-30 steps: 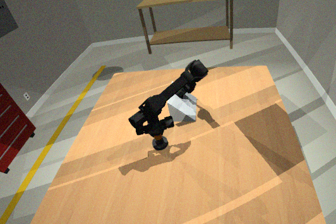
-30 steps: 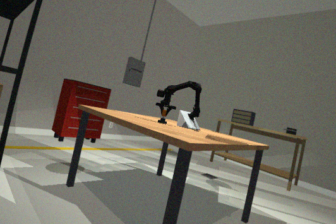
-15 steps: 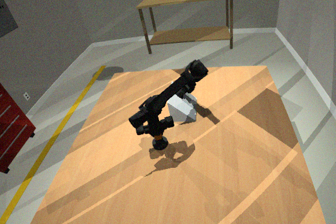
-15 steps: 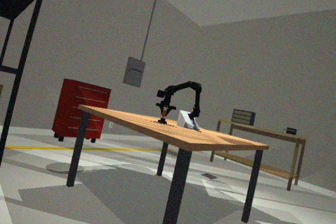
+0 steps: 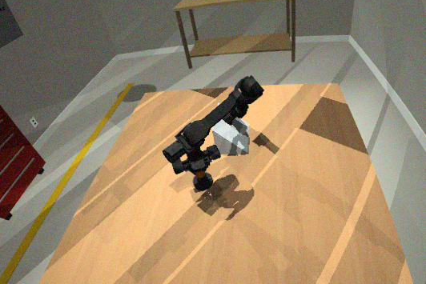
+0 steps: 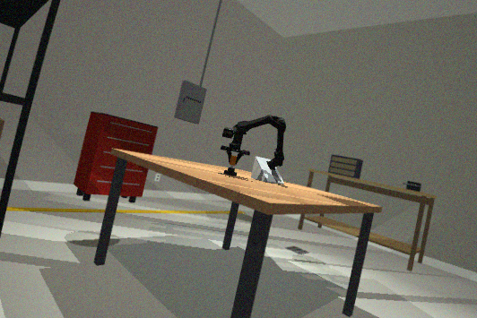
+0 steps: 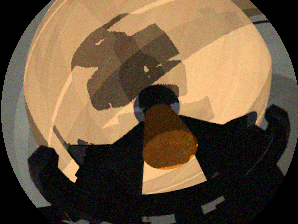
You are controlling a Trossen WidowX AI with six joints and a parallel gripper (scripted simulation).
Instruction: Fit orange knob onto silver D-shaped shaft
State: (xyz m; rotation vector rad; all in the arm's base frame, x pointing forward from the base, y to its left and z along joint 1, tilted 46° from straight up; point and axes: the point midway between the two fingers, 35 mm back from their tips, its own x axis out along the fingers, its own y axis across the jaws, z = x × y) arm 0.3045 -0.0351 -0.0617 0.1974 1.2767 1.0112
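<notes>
Now: the orange knob 30 mm above my gripper tip. From my gripper tip the other things lie so: dark round pedestal 40 mm below.
</notes>
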